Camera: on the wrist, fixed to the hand. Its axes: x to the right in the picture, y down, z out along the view.
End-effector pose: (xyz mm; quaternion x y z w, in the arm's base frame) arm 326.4 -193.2 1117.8 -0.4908 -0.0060 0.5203 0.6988
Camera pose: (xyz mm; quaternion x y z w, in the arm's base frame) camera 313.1 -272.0 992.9 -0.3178 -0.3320 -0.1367 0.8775
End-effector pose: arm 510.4 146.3 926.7 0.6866 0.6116 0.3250 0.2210
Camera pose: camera 498.7 119.6 1072.1 0.0504 0.9305 0.0524 0.3590
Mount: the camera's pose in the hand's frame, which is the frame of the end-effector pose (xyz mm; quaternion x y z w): -1.1 97.9 -111.4 0.0350 0.0057 -0.7132 0.7001
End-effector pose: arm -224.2 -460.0 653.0 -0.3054 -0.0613 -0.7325 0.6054
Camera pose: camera -175.2 -535.7 535.2 0.1447 0.2829 0.9441 0.0875
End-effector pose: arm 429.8 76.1 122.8 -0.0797 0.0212 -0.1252 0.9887
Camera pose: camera 445.7 153.0 -3.0 -0.0356 -0.0407 -0.7940 0.6055
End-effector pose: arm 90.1 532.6 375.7 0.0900 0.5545 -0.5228 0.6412
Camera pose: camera 97.0 653.5 290.0 -0.3070 0.4377 -0.8422 0.0697
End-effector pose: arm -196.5 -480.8 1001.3 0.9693 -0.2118 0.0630 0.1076
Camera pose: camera -247.5 -541.0 1126.9 0.8331 0.5458 -0.0197 0.0875
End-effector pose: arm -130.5 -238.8 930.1 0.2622 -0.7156 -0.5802 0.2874
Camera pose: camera -54.1 -295.2 1044.0 -0.7073 0.3326 0.5846 0.2177
